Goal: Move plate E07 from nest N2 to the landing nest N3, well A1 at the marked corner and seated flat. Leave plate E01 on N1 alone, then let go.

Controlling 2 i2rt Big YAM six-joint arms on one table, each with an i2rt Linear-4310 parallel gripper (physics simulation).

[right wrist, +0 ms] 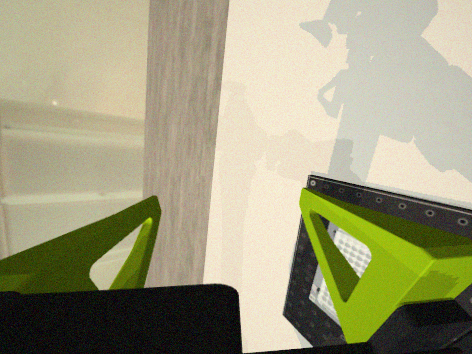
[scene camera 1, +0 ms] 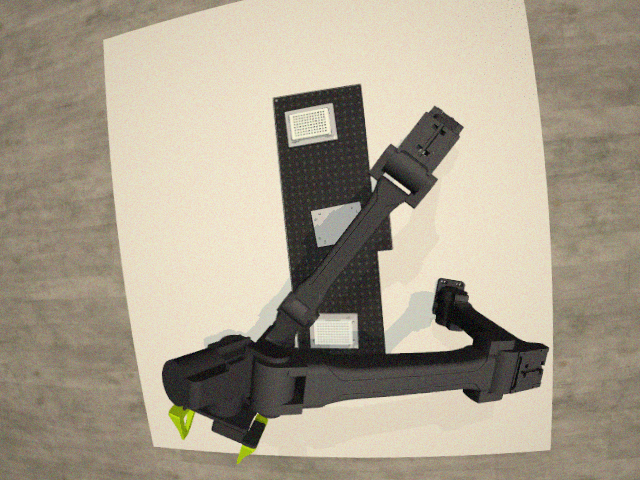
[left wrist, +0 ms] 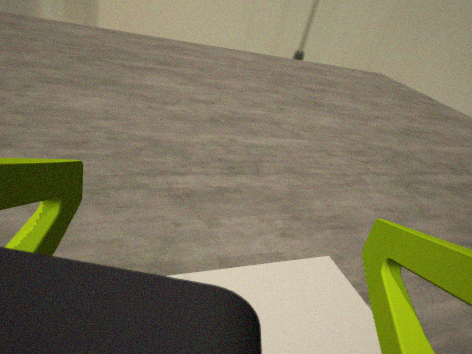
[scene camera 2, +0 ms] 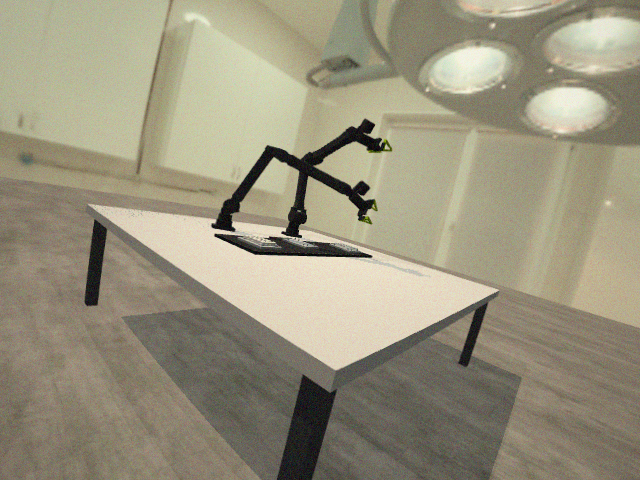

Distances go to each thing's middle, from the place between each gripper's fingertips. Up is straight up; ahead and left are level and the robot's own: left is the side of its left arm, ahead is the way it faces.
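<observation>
The grey nest plate (scene camera 1: 330, 223) is a fair way behind my right hand, a good way below it, and a long way to the right of it.
Counted from my left hand, I find the plate well below it. The plate is also far to the right of that hand and a good bit behind it.
</observation>
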